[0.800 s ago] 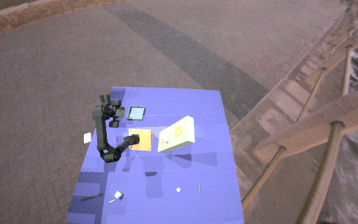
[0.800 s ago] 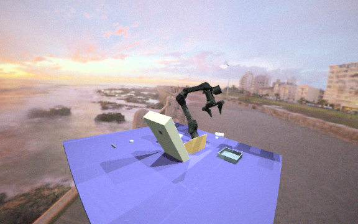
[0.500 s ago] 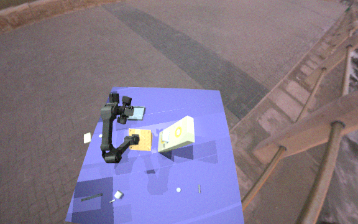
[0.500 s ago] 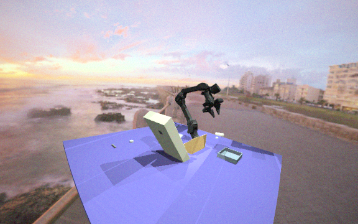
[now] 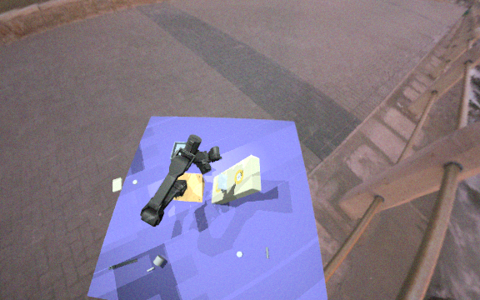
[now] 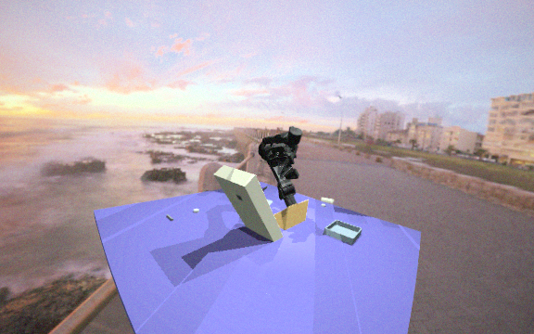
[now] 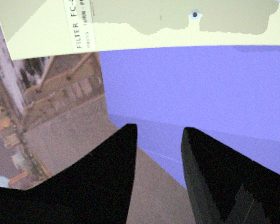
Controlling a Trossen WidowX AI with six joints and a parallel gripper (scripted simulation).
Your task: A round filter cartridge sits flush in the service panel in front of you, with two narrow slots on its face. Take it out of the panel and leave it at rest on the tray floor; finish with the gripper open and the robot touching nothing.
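The round filter cartridge lies 11 cm ahead of my gripper tip, 8 cm to the right of it and 7 cm below it. Also, from my gripper tip: service panel (6 cm ahead, 8 cm to the right, 14 cm below); light-blue tray (31 cm behind, 21 cm to the left, 28 cm below); thin stick (26 cm ahead, 45 cm to the right, 29 cm below).
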